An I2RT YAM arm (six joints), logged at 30 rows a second.
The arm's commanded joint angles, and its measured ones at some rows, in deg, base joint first. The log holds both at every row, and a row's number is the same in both.
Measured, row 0:
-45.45, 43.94, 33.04, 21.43, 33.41, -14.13
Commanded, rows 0 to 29:
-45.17, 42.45, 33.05, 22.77, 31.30, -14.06
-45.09, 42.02, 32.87, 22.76, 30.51, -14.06
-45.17, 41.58, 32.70, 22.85, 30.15, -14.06
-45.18, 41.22, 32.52, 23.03, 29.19, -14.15
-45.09, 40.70, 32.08, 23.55, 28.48, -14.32
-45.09, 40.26, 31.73, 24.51, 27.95, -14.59
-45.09, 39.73, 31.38, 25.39, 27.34, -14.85
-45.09, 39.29, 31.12, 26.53, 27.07, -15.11
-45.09, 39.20, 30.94, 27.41, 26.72, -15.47
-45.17, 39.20, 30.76, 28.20, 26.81, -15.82
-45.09, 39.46, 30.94, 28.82, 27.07, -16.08
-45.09, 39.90, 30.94, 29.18, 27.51, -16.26
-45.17, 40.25, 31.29, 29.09, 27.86, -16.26
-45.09, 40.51, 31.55, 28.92, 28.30, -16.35
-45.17, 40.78, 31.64, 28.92, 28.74, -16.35
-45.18, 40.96, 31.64, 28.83, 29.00, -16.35
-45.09, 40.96, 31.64, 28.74, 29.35, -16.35
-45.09, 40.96, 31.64, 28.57, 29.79, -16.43
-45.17, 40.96, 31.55, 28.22, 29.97, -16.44
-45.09, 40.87, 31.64, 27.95, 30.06, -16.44
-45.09, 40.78, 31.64, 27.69, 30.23, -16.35
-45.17, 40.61, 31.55, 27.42, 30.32, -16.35
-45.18, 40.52, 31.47, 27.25, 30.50, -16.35
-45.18, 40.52, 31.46, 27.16, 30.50, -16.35
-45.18, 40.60, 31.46, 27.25, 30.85, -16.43
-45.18, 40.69, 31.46, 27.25, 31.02, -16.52
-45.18, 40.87, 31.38, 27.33, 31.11, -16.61
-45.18, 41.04, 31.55, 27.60, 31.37, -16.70
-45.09, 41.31, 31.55, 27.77, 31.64, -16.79
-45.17, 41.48, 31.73, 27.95, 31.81, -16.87
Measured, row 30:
-45.45, 41.43, 31.11, 25.76, 30.72, -16.36
